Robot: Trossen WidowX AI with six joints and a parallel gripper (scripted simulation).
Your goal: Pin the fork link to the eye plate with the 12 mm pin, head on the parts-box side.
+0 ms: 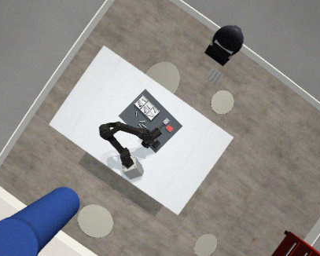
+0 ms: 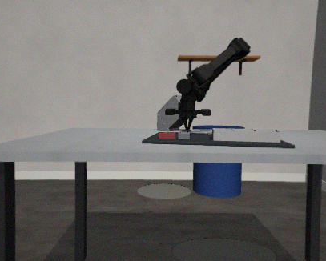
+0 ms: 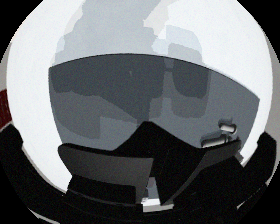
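My gripper is now 11 cm to the right of the grey pin, 3 cm above it and 1 cm short of it. From my hand the other things lie so: dark mat 11 cm to the left, 9 cm ahead, 5 cm below; then fork link 8 cm ahead, 3 cm below, 1 cm to the left; then eye plate 11 cm ahead, 3 cm below, 2 cm to the left.
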